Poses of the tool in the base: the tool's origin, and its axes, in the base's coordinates. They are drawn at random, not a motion.
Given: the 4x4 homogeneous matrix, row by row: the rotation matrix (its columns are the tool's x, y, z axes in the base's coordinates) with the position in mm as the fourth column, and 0 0 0 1 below. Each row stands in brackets.
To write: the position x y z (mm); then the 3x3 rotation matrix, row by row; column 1 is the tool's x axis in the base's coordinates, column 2 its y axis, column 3 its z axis. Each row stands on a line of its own. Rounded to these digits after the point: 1 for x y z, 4 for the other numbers.
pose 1, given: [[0.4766 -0.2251 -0.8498 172.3], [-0.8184 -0.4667 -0.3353 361.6], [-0.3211 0.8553 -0.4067 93.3], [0 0 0 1]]
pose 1, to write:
172.3 361.6 93.3
0.4766 -0.2251 -0.8498
-0.8184 -0.4667 -0.3353
-0.3211 0.8553 -0.4067

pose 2, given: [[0.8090 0.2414 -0.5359 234.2], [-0.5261 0.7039 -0.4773 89.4], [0.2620 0.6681 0.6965 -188.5], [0 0 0 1]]
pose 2, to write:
234.2 89.4 -188.5
0.8090 0.2414 -0.5359
-0.5261 0.7039 -0.4773
0.2620 0.6681 0.6965

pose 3, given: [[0.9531 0.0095 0.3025 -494.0], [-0.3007 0.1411 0.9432 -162.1], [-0.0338 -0.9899 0.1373 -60.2], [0 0 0 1]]
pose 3, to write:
-494.0 -162.1 -60.2
0.9531 0.0095 0.3025
-0.3007 0.1411 0.9432
-0.0338 -0.9899 0.1373

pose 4, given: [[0.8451 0.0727 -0.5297 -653.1], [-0.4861 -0.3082 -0.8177 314.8], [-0.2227 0.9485 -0.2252 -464.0], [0 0 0 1]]
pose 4, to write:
-653.1 314.8 -464.0
0.8451 0.0727 -0.5297
-0.4861 -0.3082 -0.8177
-0.2227 0.9485 -0.2252

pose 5, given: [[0.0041 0.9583 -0.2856 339.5], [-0.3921 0.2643 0.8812 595.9], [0.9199 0.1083 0.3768 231.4], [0 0 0 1]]
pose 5, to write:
339.5 595.9 231.4
0.0041 0.9583 -0.2856
-0.3921 0.2643 0.8812
0.9199 0.1083 0.3768

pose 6, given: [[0.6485 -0.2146 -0.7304 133.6], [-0.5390 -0.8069 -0.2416 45.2], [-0.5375 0.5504 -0.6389 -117.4], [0 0 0 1]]
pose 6, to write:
133.6 45.2 -117.4
0.6485 -0.2146 -0.7304
-0.5390 -0.8069 -0.2416
-0.5375 0.5504 -0.6389

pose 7, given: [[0.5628 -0.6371 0.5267 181.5], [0.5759 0.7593 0.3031 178.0], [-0.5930 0.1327 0.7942 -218.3], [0 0 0 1]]
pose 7, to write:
181.5 178.0 -218.3
0.5628 -0.6371 0.5267
0.5759 0.7593 0.3031
-0.5930 0.1327 0.7942

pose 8, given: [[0.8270 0.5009 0.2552 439.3], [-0.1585 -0.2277 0.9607 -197.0], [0.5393 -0.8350 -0.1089 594.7], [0 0 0 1]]
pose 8, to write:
439.3 -197.0 594.7
0.8270 0.5009 0.2552
-0.1585 -0.2277 0.9607
0.5393 -0.8350 -0.1089

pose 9, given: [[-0.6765 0.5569 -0.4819 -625.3], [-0.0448 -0.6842 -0.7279 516.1], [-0.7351 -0.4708 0.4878 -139.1], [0 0 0 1]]
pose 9, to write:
-625.3 516.1 -139.1
-0.6765 0.5569 -0.4819
-0.0448 -0.6842 -0.7279
-0.7351 -0.4708 0.4878

